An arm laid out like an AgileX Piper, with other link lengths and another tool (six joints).
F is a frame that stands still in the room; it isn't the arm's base.
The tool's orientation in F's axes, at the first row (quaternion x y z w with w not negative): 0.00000, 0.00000, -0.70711, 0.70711
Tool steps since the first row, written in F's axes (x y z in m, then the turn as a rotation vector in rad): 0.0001, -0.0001, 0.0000, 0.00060, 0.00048, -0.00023; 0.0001, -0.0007, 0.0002, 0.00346, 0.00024, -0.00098; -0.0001, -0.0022, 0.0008, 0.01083, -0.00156, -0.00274; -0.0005, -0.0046, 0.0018, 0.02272, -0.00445, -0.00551; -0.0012, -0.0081, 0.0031, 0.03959, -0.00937, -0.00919; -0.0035, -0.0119, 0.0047, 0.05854, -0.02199, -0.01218; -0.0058, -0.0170, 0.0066, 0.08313, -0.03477, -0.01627
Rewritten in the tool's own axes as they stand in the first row. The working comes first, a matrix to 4 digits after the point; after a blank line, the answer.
The tool's axes in the first row as the columns of a matrix, in F's axes (used below as rounded here):
0.0000, 1.0000, 0.0000
-1.0000, 0.0000, 0.0000
0.0000, 0.0000, 1.0000

0.0001, 0.0001, 0.0000, -0.00048, 0.00060, -0.00023; 0.0007, 0.0001, 0.0002, -0.00024, 0.00346, -0.00098; 0.0022, -0.0001, 0.0008, 0.00156, 0.01083, -0.00274; 0.0046, -0.0005, 0.0018, 0.00445, 0.02272, -0.00551; 0.0081, -0.0012, 0.0031, 0.00937, 0.03959, -0.00919; 0.0119, -0.0035, 0.0047, 0.02199, 0.05854, -0.01218; 0.0170, -0.0058, 0.0066, 0.03477, 0.08313, -0.01627
